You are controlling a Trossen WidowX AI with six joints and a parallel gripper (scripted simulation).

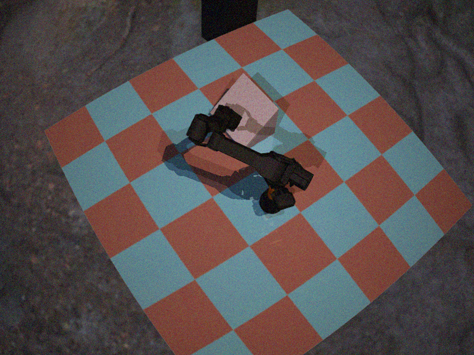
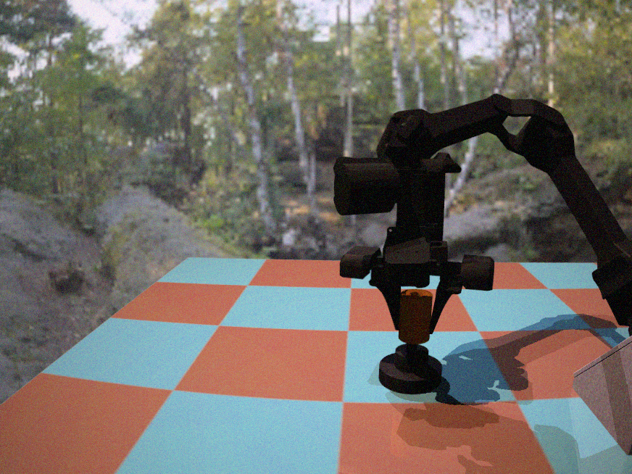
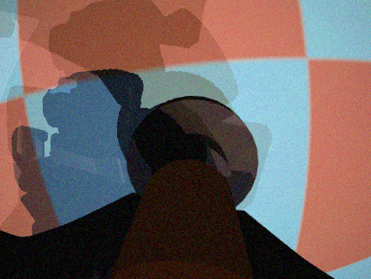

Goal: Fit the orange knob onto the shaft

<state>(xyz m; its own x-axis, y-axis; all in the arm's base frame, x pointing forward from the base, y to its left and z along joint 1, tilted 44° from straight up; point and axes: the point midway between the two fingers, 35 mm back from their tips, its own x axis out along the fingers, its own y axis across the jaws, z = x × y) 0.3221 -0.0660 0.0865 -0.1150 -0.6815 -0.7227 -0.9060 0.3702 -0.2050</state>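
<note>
Right now my gripper tip is 40 mm above the dark pedestal. From my gripper tip the other things lie so: orange knob: 20 mm above.
</note>
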